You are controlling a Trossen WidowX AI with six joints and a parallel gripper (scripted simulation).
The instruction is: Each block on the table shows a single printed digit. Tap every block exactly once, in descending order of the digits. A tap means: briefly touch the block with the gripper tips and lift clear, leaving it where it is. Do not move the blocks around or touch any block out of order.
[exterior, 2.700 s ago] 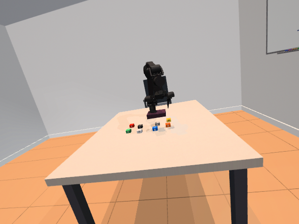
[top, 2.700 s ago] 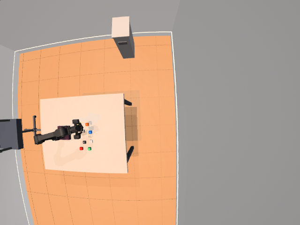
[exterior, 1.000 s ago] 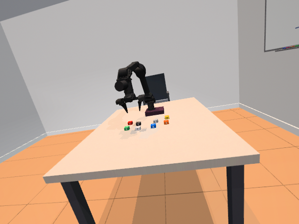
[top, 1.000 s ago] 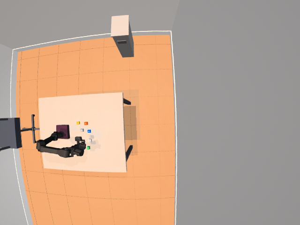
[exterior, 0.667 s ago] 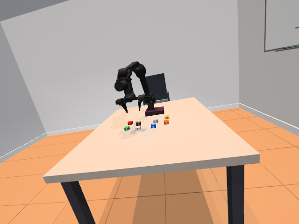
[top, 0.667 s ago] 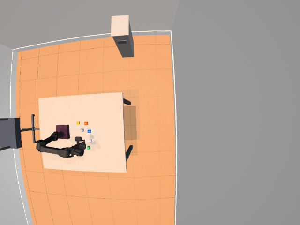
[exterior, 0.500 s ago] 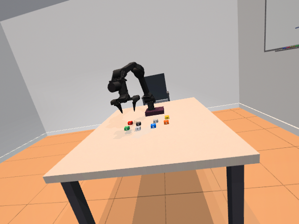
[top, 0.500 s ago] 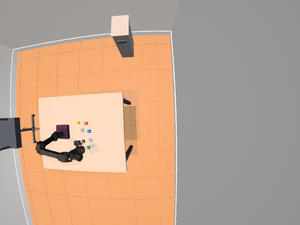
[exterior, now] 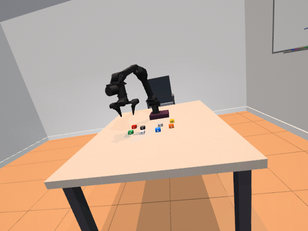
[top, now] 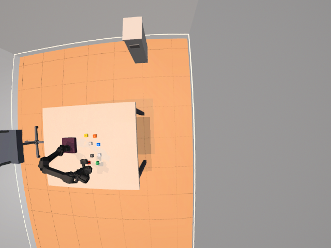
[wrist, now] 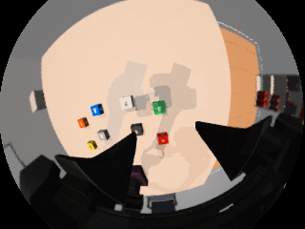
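The grey block is 19 cm to the left of my gripper tip, 11 cm below it and 8 cm behind it. Round my gripper tip: white block: 11 cm below, 9 cm to the left, 2 cm ahead; green block: 11 cm below, 1 cm ahead; black block: 11 cm below, 6 cm to the left, 6 cm behind.
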